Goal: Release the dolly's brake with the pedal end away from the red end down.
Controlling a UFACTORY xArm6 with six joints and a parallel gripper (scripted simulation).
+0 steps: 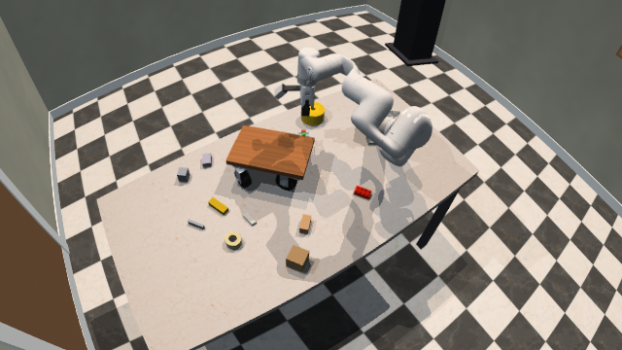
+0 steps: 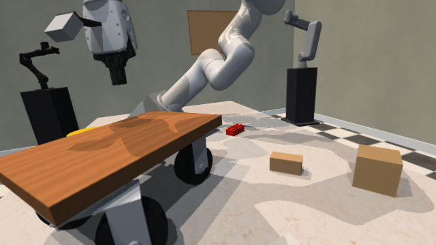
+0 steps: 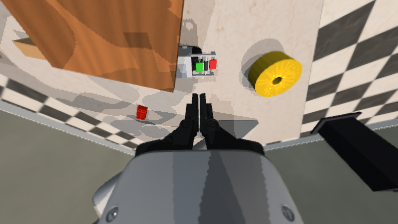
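My gripper is now 14 cm above the brake pedal and 1 cm to the left of it. Also, from my hand: yellow ring: 19 cm below, 17 cm to the right, 12 cm behind; red brick: 30 cm to the left, 20 cm below, 13 cm behind.
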